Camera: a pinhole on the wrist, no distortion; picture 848 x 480 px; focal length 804.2 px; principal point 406.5 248.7 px. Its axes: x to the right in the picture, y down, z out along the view. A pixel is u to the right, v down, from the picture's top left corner.
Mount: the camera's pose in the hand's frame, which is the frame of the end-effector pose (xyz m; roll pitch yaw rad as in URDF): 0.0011 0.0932 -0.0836 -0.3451 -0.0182 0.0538
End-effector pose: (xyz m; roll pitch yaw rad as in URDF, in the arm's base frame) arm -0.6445 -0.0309 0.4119 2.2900 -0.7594 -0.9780
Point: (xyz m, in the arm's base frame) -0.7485 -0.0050 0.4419
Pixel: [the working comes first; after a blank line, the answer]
In the camera's frame: -0.0359 -0.0168 0.0873

76 94
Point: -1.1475 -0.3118 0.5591
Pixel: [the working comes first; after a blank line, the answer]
In the camera's frame: 0.0940 0.2207 0.5275

outside the picture
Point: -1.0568 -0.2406 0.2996
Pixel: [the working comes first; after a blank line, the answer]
In the camera's frame: -0.1013 0.0173 0.4940

242 277
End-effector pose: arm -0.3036 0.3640 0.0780 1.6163 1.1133 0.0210
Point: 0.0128 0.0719 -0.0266
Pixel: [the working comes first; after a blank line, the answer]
In the camera's frame: 0.2443 0.0073 0.3926

outside the picture
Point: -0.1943 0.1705 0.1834
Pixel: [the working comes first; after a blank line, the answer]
In the camera's frame: -0.0411 -0.0369 0.2774

287 142
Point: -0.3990 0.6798 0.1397
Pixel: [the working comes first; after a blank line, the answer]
In the camera's frame: -0.1083 -0.0678 -0.2683

behind the camera
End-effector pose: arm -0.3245 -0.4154 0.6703 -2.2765 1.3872 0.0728
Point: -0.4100 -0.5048 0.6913
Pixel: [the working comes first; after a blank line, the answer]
In the camera's frame: -0.0356 0.0006 0.0822

58 255
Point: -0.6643 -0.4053 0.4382
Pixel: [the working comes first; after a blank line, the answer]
In the camera's frame: 0.1806 0.0326 0.3836

785 317
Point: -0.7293 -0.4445 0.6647
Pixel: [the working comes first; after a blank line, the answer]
In the camera's frame: -0.0520 0.0853 0.3966

301 422
